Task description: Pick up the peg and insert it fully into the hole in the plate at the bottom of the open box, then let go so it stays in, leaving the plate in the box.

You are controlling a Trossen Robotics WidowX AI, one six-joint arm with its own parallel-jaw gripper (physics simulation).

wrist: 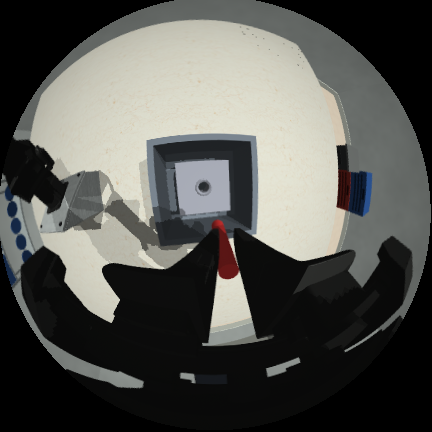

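Observation:
My gripper (pixel 225 233) is shut on the red peg (pixel 228 255), which sits between the two black fingertips, one end showing past them toward the box. The open grey box (pixel 253 185) stands on the table, its opening facing the camera. The light grey square plate (pixel 215 202) lies at its bottom, with a round dark hole (pixel 203 187) near the plate's middle. The peg's far end appears over the box's lower wall in the view, below and right of the hole, apart from it. How high it is above the box is hard to tell.
A grey metal block (pixel 82 202) with black robot parts stands left of the box. Red and blue objects (pixel 361 192) are at the right beyond the table edge. The pale table (pixel 200 85) surrounds the box, with shadows at its left.

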